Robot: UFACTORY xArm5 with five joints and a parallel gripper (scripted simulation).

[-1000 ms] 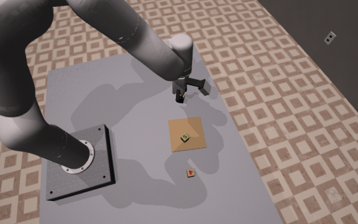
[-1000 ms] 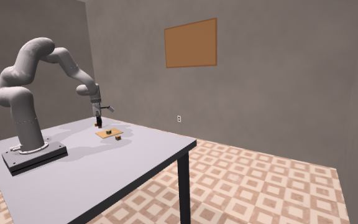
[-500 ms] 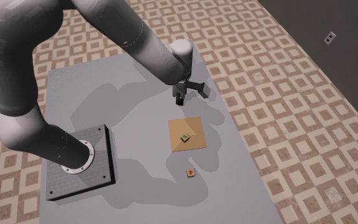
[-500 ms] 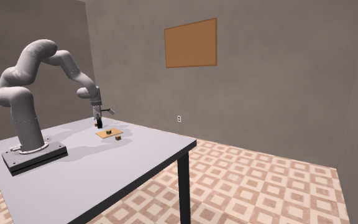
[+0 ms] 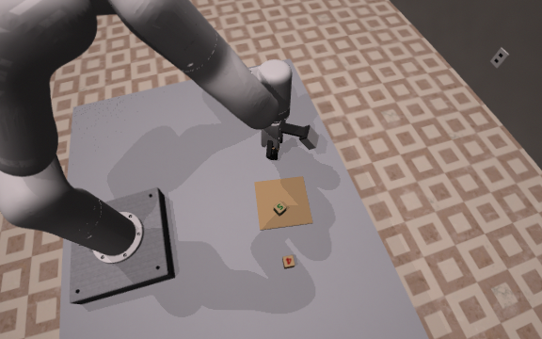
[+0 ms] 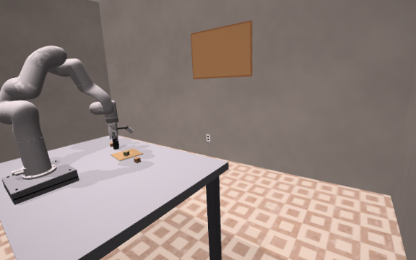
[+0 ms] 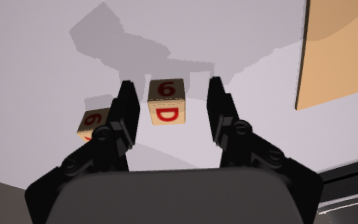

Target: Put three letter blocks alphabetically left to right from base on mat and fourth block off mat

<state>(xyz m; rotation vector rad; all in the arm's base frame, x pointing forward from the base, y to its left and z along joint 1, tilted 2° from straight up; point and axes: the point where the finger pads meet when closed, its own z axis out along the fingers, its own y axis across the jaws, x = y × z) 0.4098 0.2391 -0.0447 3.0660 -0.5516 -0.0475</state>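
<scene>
Right now my hand is 1 cm above the wooden letter block. From my hand the other things lie so: tan mat (17 cm to the right, 2 cm below).
</scene>
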